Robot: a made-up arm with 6 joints. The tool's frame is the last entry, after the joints.
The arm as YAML. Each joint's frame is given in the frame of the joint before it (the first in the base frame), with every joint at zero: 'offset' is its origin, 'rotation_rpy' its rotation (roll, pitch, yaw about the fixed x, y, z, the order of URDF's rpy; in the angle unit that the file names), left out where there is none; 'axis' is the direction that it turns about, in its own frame. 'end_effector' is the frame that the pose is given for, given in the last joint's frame.
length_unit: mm
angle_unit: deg
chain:
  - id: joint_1
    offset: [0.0, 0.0, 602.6]
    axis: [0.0, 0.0, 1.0]
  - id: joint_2
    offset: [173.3, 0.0, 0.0]
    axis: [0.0, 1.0, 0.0]
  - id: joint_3
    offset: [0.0, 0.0, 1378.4]
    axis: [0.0, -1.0, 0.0]
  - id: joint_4
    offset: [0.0, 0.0, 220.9]
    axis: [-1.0, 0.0, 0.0]
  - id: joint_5
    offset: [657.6, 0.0, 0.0]
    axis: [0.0, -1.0, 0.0]
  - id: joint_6
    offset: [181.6, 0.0, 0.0]
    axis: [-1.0, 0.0, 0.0]
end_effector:
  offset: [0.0, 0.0, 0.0]
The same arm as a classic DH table. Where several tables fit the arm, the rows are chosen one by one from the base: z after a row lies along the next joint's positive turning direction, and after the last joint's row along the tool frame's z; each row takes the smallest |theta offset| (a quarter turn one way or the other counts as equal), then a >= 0, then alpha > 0; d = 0 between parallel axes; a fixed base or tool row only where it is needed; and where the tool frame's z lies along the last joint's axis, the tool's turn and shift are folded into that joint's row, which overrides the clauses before.
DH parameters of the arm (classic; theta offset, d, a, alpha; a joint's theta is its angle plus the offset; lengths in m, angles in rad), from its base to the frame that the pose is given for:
joint_1: 0 0.6026 0.1733 -1.5708
joint_2: -1.5708 0 1.3784 3.1416
joint_3: 0 0 0.2209 -1.5708
joint_4: 0 -0.6576 0 1.5708
joint_5: 0 0 0 -1.5708
joint_6: 1.5708 -0.1816 0 1.5708
tool (fixed): -1.5708 0 0 0

